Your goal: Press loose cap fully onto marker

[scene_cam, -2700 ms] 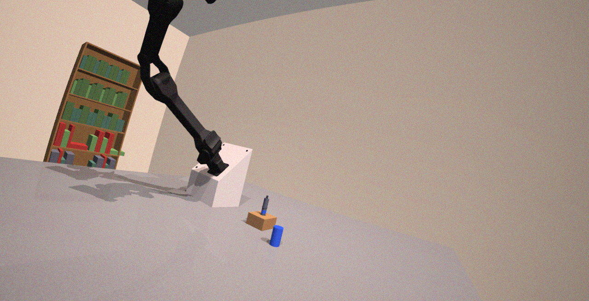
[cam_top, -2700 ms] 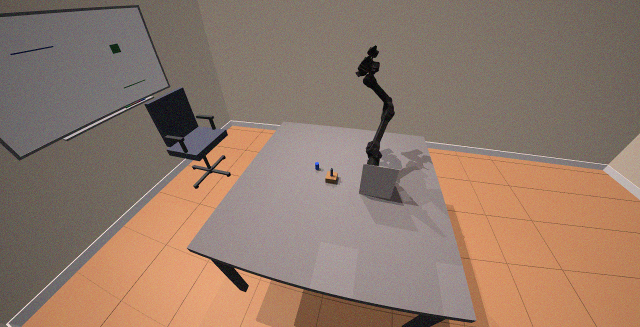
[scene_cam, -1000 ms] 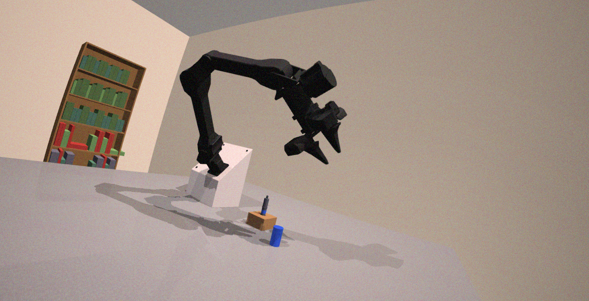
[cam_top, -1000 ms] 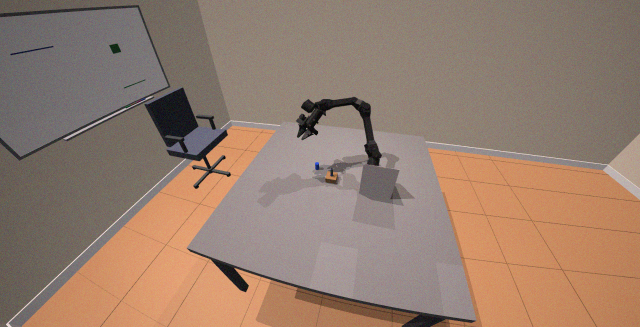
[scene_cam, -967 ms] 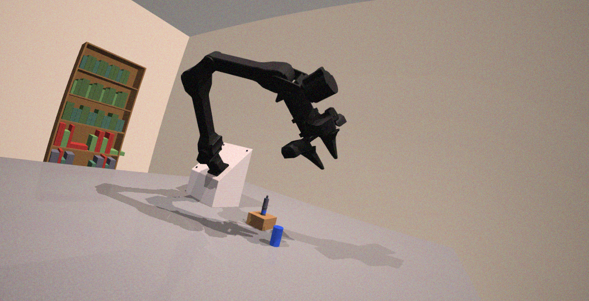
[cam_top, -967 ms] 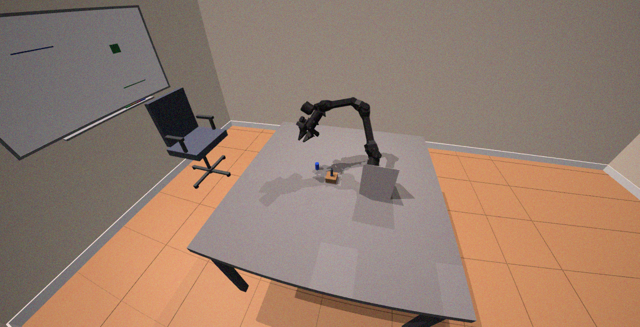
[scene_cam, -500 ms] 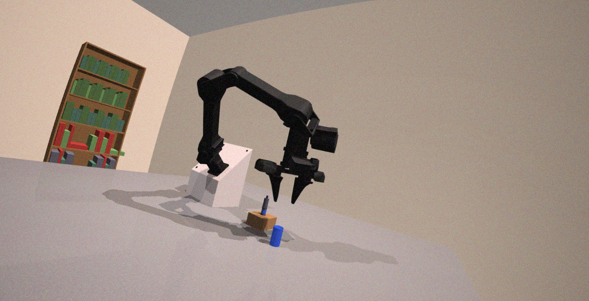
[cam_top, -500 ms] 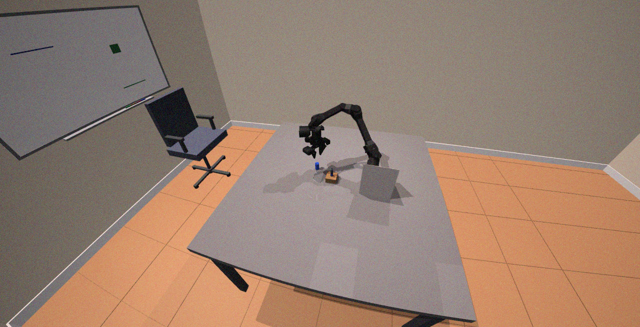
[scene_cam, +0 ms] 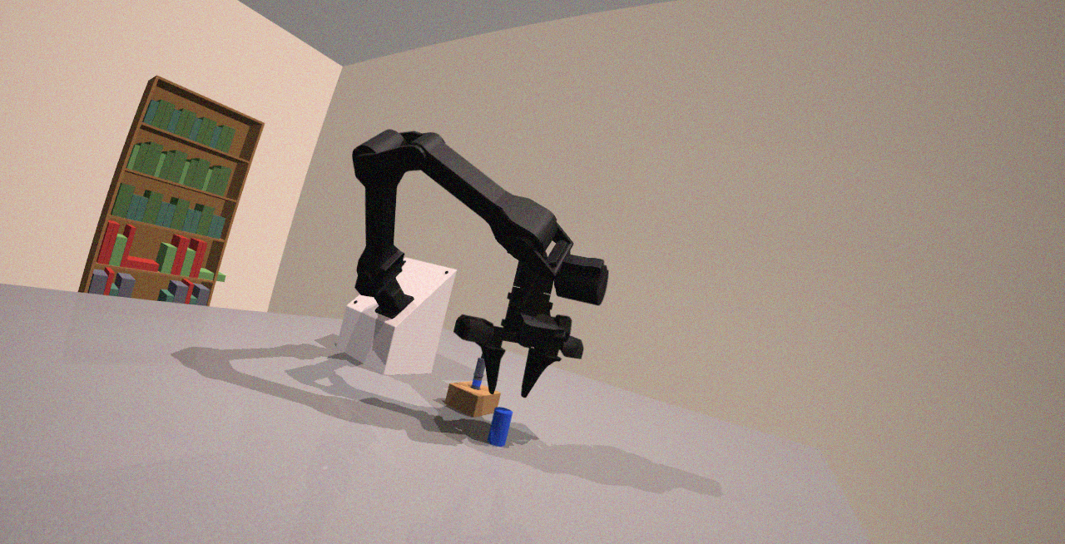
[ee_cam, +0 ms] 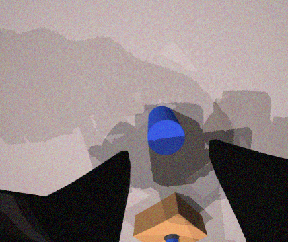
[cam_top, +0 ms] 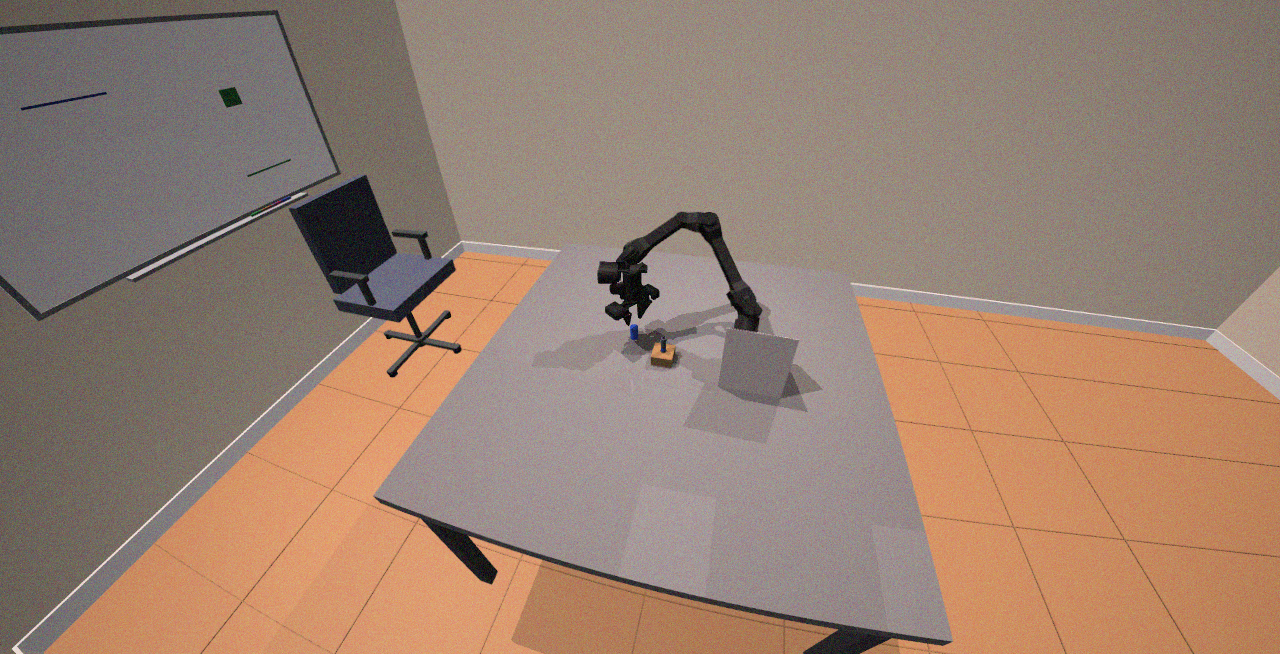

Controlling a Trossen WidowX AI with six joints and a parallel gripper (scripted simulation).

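My gripper tip is 5 cm above the blue cap. The rest, counted from my gripper tip: tan holder block (12 cm behind, 7 cm to the left, 5 cm below).
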